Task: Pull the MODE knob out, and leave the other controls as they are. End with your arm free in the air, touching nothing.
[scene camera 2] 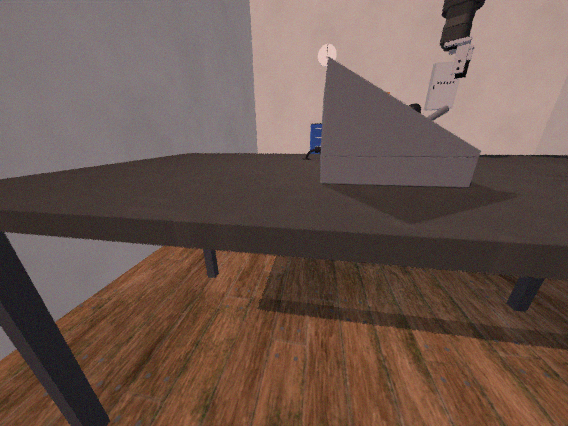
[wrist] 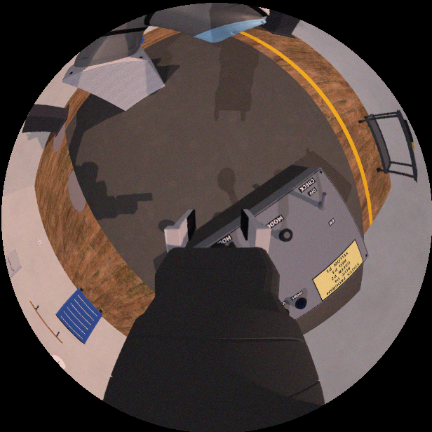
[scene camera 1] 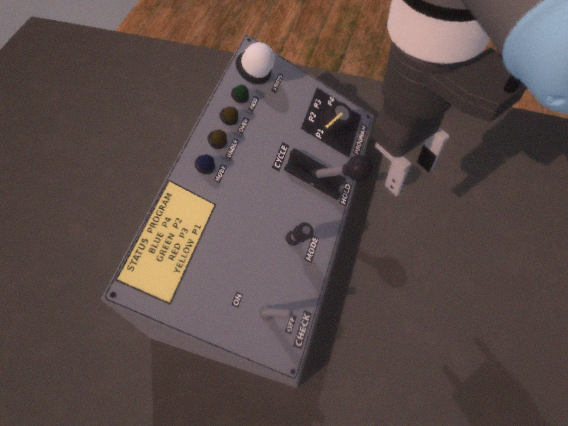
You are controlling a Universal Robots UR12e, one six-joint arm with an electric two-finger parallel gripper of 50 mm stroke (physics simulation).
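Frame: origin at the arm's base, x left, y ahead, z down, level; centimetres.
Seen in the pictures: gripper, between the fingertips: [scene camera 2: 458,75] [scene camera 1: 409,177].
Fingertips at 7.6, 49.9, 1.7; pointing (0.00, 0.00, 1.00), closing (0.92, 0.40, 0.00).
Observation:
Offsets run from my fingertips to a thing's top centre, as dx, dy, dz. "spot": to the spot under its first point. Level surfaces: height alone.
The black MODE knob @[+9.5, +10.4, +7.4] [scene camera 1: 300,233] [wrist: 285,235] stands on the sloped grey control panel [scene camera 1: 250,240] [scene camera 2: 390,145] [wrist: 307,255], beside its MODE label. How far it stands out is hard to tell. My gripper [scene camera 1: 412,168] [scene camera 2: 461,76] [wrist: 217,218] is open and empty, in the air above the panel's low-edge side, apart from the knob. In the wrist view the knob lies to the right of the fingers. The ball-ended lever @[-3.3, +7.7, +5.1] [scene camera 1: 357,168] stands at the HOLD end of its slot and is mostly hidden in the wrist view. The CHECK toggle @[+21.2, +7.9, +8.4] [scene camera 1: 277,313] [wrist: 323,201] leans towards OFF.
The PROGRAM dial @[-13.8, +16.1, +8.0] [scene camera 1: 341,112] has a yellow pointer towards P1. A white dome lamp @[spot: -10.3, +29.2, +0.1] [scene camera 1: 257,59], several small lamps and a yellow status card @[+21.0, +24.4, +2.2] [scene camera 1: 166,242] [wrist: 338,270] are on the panel. The panel stands on a dark table @[dz +21.6] [scene camera 1: 115,80] [scene camera 2: 150,190]. A light grey angular body [wrist: 117,82] shows in the wrist view.

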